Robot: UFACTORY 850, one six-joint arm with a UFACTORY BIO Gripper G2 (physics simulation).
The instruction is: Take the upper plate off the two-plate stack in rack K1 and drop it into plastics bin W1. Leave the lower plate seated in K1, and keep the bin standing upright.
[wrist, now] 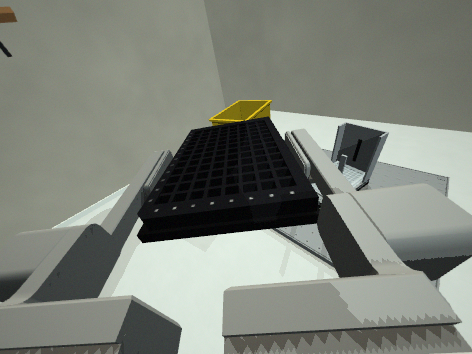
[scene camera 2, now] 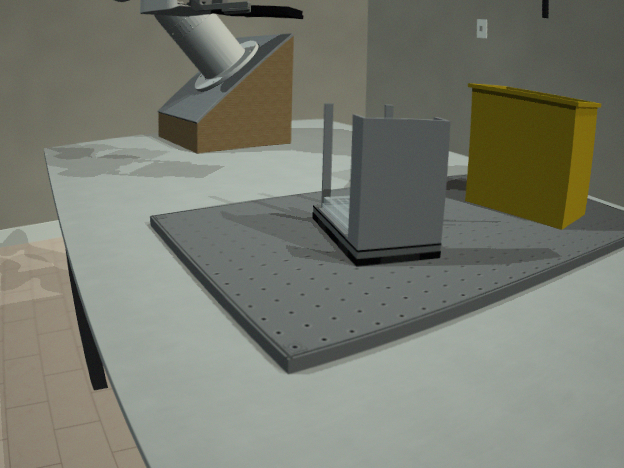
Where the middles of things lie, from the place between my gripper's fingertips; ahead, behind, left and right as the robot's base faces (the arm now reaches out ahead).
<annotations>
Right now the yellow bin W1 [scene camera 2: 530, 155] is 320 mm to the left of my hand, 300 mm ahead of it and 190 mm below it. Round my hand: black gridded plate [wrist: 236, 177] right at my hand.
</annotations>
